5 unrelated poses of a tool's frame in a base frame.
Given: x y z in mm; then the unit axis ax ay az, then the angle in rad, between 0 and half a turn.
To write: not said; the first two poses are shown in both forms.
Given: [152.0 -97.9 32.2 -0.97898 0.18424 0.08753 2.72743]
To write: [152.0 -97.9 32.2 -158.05 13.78 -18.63]
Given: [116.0 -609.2 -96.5 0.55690 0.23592 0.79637 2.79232]
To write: [116.0 -609.2 -96.5 62.37 -51.21 122.66]
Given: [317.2 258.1 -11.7 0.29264 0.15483 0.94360 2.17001]
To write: [317.2 258.1 -11.7 29.57 -17.70 116.83]
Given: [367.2 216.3 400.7 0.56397 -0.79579 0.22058 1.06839]
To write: [367.2 216.3 400.7 38.51 -49.64 -3.48]
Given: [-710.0 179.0 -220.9 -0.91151 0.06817 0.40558 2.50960]
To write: [-710.0 179.0 -220.9 -136.21 45.09 10.39]
